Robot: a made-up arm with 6 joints. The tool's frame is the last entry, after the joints. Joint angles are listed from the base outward. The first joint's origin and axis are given. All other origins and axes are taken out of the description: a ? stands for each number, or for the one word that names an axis. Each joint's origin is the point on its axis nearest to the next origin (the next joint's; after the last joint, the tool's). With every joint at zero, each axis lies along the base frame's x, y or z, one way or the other. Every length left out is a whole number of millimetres.
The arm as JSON. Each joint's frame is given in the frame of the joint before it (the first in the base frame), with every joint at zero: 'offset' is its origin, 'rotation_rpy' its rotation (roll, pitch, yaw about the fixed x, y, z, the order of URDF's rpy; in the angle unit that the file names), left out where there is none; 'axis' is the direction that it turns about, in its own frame. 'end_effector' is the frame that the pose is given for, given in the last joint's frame.
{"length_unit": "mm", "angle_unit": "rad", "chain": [
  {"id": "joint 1", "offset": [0.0, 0.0, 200.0], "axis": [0.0, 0.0, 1.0]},
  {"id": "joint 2", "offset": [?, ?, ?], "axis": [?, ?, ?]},
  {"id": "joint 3", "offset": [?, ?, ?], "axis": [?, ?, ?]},
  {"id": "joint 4", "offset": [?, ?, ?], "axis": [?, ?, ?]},
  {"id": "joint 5", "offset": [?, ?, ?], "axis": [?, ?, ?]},
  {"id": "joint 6", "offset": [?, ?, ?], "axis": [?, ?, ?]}
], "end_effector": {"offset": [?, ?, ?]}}
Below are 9 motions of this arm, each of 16 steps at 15 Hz.
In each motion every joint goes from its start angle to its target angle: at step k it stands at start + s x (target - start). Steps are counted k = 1, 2, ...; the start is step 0. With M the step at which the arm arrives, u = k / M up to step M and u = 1 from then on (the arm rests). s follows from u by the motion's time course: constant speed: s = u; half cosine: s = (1 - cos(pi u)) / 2; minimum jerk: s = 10 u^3 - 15 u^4 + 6 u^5.
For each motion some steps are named. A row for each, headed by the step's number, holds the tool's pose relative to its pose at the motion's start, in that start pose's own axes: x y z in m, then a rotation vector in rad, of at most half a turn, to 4 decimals.
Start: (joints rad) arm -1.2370 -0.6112 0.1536 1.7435 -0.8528 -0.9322
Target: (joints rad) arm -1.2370 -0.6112 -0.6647 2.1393 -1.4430 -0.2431
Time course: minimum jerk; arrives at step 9
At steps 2, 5, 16:
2: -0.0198 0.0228 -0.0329 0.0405 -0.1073 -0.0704
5: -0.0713 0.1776 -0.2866 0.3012 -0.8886 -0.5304
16: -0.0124 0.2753 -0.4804 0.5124 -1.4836 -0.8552

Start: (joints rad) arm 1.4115 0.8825 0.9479 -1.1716 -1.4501 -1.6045
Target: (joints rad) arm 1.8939 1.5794 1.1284 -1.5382 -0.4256 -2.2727
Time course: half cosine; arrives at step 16
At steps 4, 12, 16:
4: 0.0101 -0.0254 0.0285 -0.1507 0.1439 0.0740
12: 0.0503 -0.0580 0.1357 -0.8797 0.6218 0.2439
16: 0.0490 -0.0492 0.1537 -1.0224 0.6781 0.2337

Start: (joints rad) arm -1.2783 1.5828 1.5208 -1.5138 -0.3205 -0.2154
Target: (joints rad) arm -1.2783 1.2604 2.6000 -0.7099 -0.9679 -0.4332
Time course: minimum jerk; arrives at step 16
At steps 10, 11, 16:
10: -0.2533 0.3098 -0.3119 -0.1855 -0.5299 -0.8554
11: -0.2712 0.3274 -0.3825 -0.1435 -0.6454 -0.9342
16: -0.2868 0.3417 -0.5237 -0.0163 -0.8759 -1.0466

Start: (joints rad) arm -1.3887 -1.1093 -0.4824 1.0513 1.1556 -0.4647
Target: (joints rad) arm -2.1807 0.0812 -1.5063 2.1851 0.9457 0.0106
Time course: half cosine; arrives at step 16
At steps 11, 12, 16:
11: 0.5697 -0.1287 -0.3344 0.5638 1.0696 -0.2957
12: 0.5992 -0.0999 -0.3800 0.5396 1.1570 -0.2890
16: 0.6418 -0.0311 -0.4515 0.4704 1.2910 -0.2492

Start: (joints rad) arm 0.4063 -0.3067 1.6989 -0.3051 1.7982 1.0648
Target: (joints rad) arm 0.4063 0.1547 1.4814 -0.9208 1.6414 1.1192
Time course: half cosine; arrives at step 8
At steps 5, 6, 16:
5: 0.0230 -0.0954 -0.0126 0.0567 -0.1192 -0.1116
6: 0.0241 -0.1165 -0.0087 0.0642 -0.1572 -0.1302
16: 0.0237 -0.1344 -0.0032 0.0690 -0.1940 -0.1438

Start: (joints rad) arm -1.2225 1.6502 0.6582 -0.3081 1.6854 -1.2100
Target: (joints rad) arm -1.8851 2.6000 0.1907 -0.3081 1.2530 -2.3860
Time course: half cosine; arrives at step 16
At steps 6, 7, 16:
6: -0.0216 0.0413 -0.0884 0.2250 0.1281 -0.1900
7: -0.0232 0.0573 -0.1205 0.2877 0.1525 -0.2241
16: 0.0417 0.1229 -0.3591 0.4935 0.2226 -0.2357

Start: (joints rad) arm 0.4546 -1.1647 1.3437 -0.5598 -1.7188 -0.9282
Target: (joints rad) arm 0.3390 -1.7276 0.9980 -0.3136 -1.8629 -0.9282
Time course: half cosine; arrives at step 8
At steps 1, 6, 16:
1: -0.0004 0.0087 0.0102 -0.0155 0.0007 -0.0114
6: -0.0204 0.2443 0.1357 -0.3437 -0.0916 -0.2665
16: -0.0249 0.2902 0.1371 -0.3997 -0.1301 -0.3094

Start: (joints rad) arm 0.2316 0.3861 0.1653 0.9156 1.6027 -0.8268
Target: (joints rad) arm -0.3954 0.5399 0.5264 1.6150 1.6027 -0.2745
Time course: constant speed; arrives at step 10
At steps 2, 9, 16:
2: -0.0358 0.0278 -0.0406 0.1345 -0.2129 -0.2310
9: -0.0922 0.1914 -0.1864 0.4276 -0.9741 -1.1284
16: -0.0888 0.2212 -0.2063 0.4461 -1.0807 -1.2674

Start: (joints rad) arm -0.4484 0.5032 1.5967 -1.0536 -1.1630 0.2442
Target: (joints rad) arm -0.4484 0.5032 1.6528 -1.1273 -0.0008 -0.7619
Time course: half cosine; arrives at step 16
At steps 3, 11, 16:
3: 0.0051 0.0037 -0.0026 0.0211 0.0800 0.1020
11: 0.0343 0.0466 -0.0062 -0.1605 0.6781 0.9686
16: 0.0387 0.0652 -0.0016 -0.3561 0.8190 1.2271

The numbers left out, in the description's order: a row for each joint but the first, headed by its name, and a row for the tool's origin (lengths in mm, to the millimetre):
joint 2: xyz 63.0 -53.0 0.0, axis 1.0 0.0 0.0
joint 3: xyz 0.0 -79.0 -220.0, axis 0.0 -1.0 0.0
joint 4: xyz -38.0 0.0 594.0, axis 0.0 0.0 -1.0
joint 5: xyz -110.0 79.0 0.0, axis 0.0 0.0 1.0
joint 6: xyz 33.0 -112.0 0.0, axis 0.0 -1.0 0.0
tool: xyz -1.0 0.0 -44.0

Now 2 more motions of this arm.
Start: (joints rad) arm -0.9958 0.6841 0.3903 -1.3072 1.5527 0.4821
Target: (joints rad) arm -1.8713 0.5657 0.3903 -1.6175 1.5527 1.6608
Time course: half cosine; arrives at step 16
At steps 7, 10, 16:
7: 0.0981 -0.0619 -0.0897 -0.0017 -0.2304 -0.1517
10: 0.1429 -0.1250 -0.1589 -0.0412 -0.4095 -0.2777
16: 0.1632 -0.2051 -0.2307 -0.1326 -0.6115 -0.4167

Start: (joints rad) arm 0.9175 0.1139 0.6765 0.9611 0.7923 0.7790
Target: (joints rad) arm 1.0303 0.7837 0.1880 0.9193 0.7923 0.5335
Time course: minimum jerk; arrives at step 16
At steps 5, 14, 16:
5: 0.0262 -0.0258 -0.0444 0.0346 0.1522 -0.0983
14: 0.0480 -0.1482 -0.2909 0.3605 0.8352 -0.4698
16: 0.0467 -0.1500 -0.2963 0.3698 0.8485 -0.4759

